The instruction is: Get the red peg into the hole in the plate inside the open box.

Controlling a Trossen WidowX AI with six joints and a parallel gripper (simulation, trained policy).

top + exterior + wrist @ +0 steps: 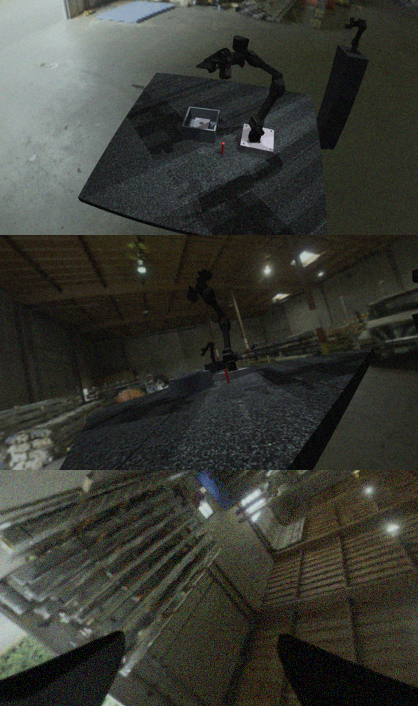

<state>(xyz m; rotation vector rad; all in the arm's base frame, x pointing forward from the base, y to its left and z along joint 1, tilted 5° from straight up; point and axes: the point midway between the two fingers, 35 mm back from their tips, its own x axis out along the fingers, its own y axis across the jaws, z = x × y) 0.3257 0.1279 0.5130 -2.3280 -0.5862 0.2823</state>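
The red peg lies 54 cm below my gripper tip, 13 cm behind it and 5 cm to the right of it. Also, from my gripper tip: grey box: 56 cm below, 24 cm to the right.
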